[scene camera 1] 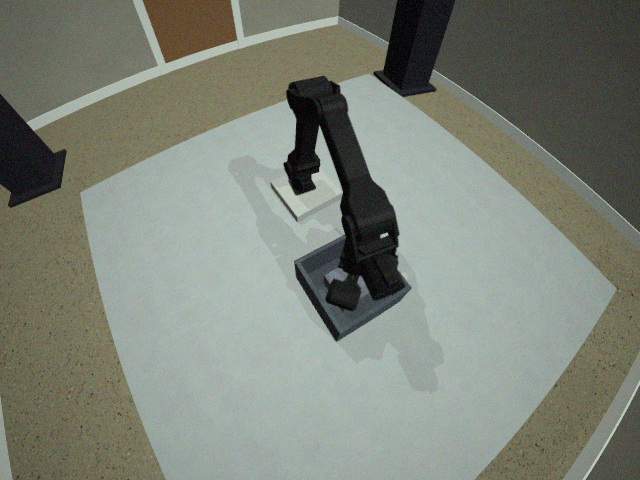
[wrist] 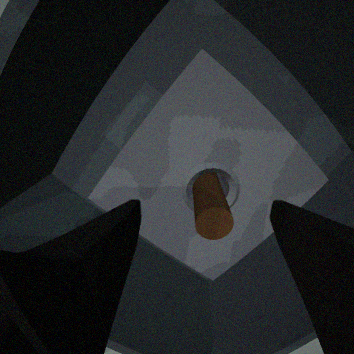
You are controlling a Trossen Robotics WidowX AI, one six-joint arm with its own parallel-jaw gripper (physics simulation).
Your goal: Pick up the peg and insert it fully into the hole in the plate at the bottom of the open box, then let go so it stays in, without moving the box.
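Observation:
Visible: a blue-grey box (scene camera 1: pixel 310 269), which appears also at (wrist: pixel 83 83); a pale plate (wrist: pixel 207 121); an orange-brown peg (wrist: pixel 212 217). My gripper (scene camera 1: pixel 348 278) is visible too, and the wrist view has the gripper as well (wrist: pixel 206 209).

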